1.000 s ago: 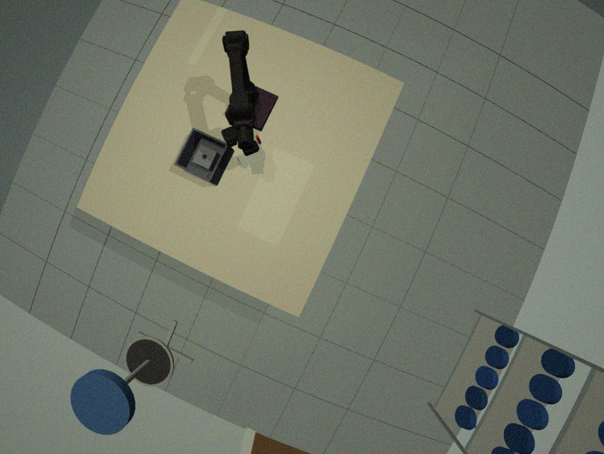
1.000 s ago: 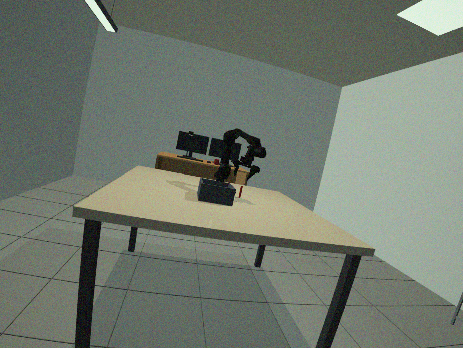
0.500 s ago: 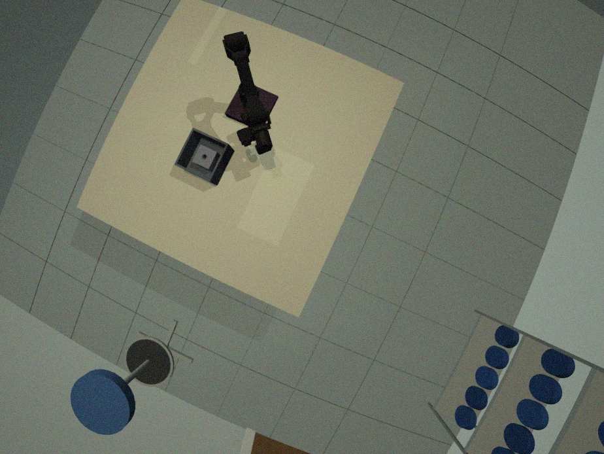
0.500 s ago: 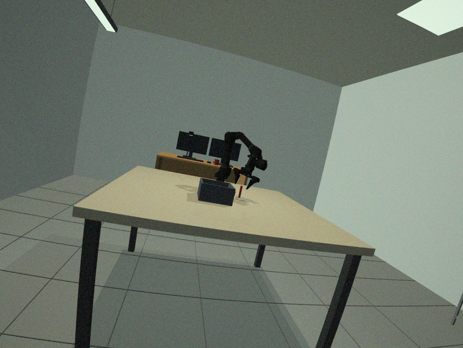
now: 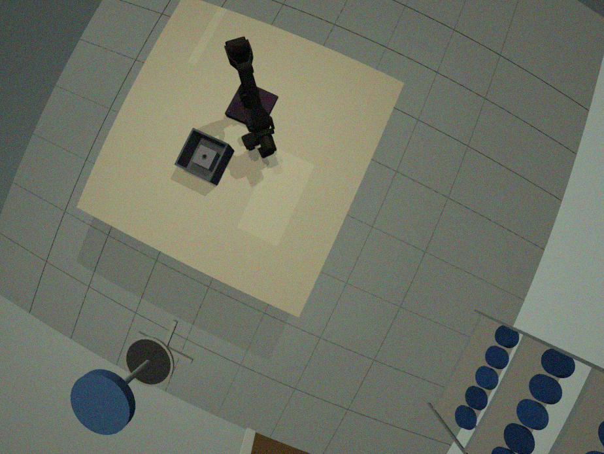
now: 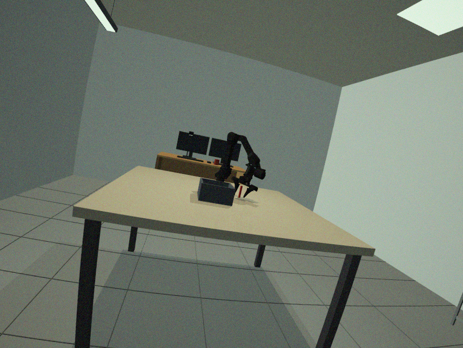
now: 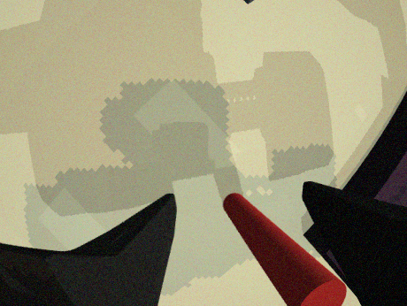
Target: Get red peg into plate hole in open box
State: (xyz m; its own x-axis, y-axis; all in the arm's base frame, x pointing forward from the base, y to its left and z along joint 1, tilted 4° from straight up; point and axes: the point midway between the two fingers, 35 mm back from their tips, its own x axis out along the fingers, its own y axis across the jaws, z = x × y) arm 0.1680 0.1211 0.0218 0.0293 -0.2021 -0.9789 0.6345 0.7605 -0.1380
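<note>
The red peg lies 10 mm behind my gripper tip, 10 mm to the left of it and 20 mm above it. Also, from my gripper tip: grey plate: 170 mm ahead, 190 mm to the right, 30 mm above; then dark box: 170 mm ahead, 190 mm to the right, 10 mm above.
</note>
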